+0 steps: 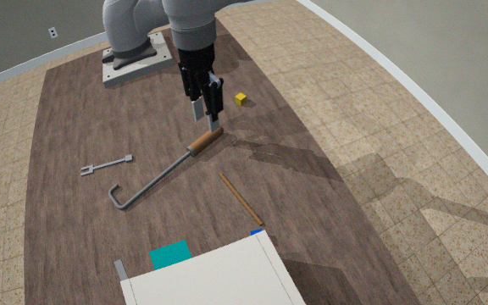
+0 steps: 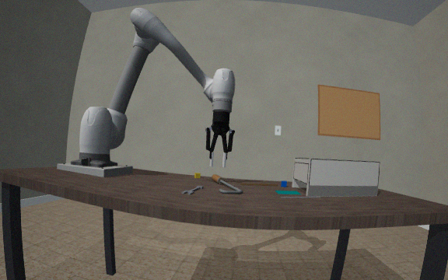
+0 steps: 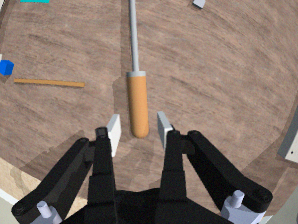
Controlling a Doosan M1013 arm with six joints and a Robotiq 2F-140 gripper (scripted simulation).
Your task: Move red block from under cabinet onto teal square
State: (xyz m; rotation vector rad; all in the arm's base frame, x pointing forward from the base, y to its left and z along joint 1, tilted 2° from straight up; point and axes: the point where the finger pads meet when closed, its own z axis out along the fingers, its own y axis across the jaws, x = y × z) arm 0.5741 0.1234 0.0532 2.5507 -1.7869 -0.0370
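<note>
The hook tool lies 2 cm ahead of my hand, 14 cm to the right of it and 9 cm below it. The rest, counted from my hand: yellow block 11 cm behind, 14 cm to the left, 9 cm below; then blue block 31 cm ahead, 1 cm to the right, 9 cm below; then thin wooden stick 19 cm ahead, 10 cm below.
</note>
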